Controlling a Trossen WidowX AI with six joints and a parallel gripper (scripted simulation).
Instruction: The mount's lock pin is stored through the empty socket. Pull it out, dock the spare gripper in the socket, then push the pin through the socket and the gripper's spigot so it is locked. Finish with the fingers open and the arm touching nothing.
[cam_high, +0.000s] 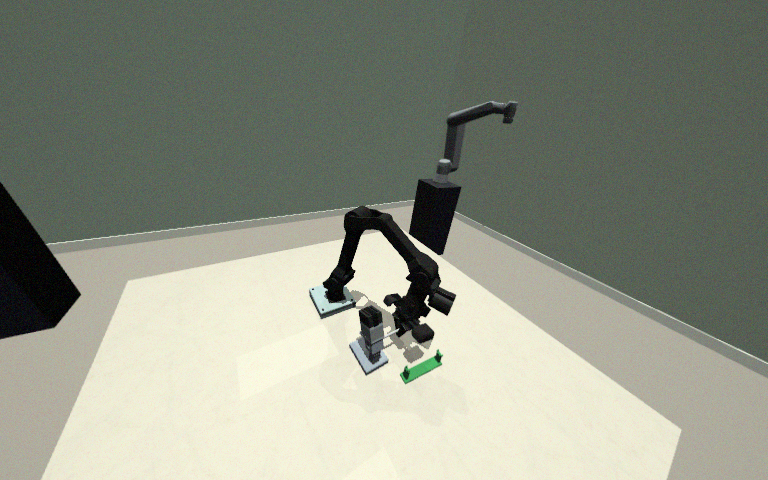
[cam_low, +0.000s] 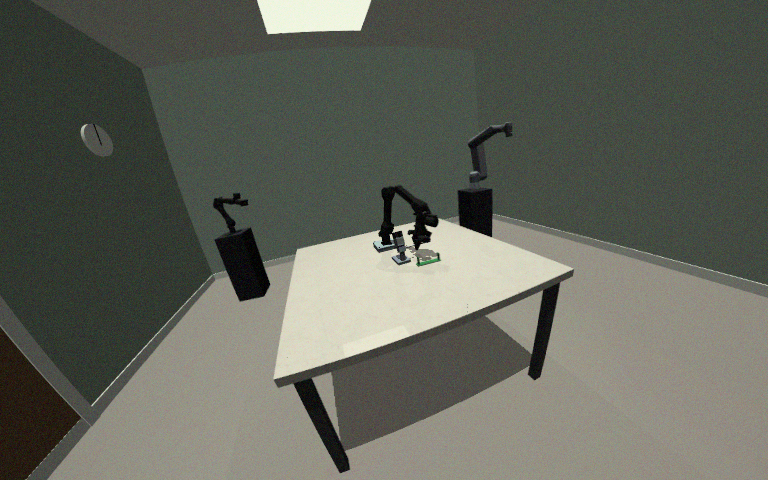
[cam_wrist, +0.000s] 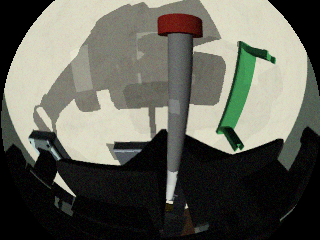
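The mount is 100 mm to the right of my gripper tip. From my gripper tip the other things lie so: green cradle 100 mm ahead, 30 mm to the left, 20 mm below; then spare gripper 100 mm to the right, 70 mm above, 10 mm behind.
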